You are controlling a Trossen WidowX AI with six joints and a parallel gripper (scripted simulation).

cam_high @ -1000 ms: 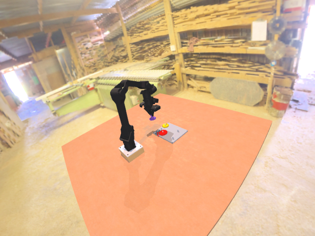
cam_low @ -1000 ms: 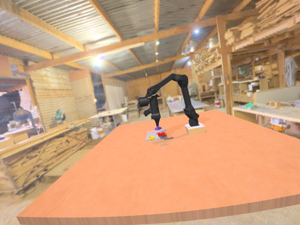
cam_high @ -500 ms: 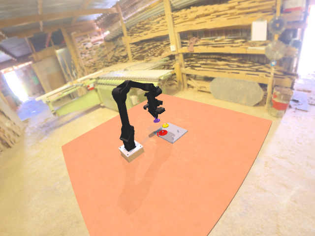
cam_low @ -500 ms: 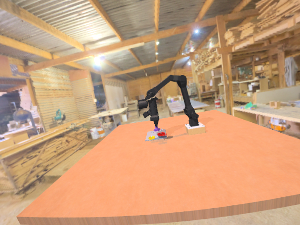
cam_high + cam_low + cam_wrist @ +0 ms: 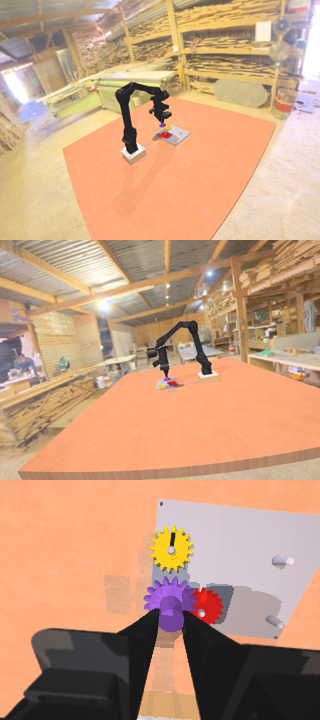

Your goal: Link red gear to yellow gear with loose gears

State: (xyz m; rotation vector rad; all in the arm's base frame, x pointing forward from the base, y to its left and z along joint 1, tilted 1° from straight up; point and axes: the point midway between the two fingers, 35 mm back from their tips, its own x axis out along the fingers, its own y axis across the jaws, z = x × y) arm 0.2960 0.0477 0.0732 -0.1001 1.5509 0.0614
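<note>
Right now the purple gear is 1 cm below my gripper tip. From my gripper tip the other things lie so: red gear (2 cm behind, 5 cm to the right, 7 cm below); yellow gear (5 cm ahead, 1 cm to the left, 7 cm below).
</note>
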